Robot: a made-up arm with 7 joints. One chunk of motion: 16 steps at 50 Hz.
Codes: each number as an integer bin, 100 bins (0 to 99) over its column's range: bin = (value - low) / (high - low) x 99, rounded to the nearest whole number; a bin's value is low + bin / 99 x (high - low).
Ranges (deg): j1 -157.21..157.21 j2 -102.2..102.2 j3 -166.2..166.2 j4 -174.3..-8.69 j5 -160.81..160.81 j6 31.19..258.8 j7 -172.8..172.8
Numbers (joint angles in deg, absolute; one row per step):
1: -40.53 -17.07 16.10 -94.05 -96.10 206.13 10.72
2: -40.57 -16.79 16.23 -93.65 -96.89 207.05 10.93
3: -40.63 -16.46 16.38 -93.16 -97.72 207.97 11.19
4: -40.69 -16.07 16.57 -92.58 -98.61 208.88 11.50
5: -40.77 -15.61 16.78 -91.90 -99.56 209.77 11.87
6: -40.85 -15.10 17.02 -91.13 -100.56 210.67 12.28
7: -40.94 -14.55 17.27 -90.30 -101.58 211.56 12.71
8: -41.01 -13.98 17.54 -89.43 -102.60 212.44 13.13
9: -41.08 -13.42 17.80 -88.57 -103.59 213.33 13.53
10: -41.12 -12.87 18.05 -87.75 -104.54 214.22 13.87
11: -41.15 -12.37 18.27 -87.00 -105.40 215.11 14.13
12: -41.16 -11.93 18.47 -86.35 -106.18 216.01 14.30
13: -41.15 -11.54 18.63 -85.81 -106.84 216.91 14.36
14: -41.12 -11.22 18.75 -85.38 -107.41 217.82 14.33
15: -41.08 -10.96 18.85 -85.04 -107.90 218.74 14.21
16: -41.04 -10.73 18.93 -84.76 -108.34 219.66 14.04
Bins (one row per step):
1: 37 41 54 48 20 76 53
2: 37 41 54 48 20 76 53
3: 37 42 54 49 19 77 53
4: 37 42 54 49 19 77 53
5: 37 42 54 49 19 78 53
6: 37 42 55 50 19 78 53
7: 37 42 55 50 18 78 53
8: 37 43 55 51 18 79 53
9: 37 43 55 51 18 79 53
10: 37 43 55 52 17 80 53
11: 37 44 55 52 17 80 54
12: 37 44 55 53 17 80 54
13: 37 44 55 53 17 81 54
14: 37 44 55 53 16 81 54
15: 37 44 55 53 16 82 54
16: 37 44 55 54 16 82 54

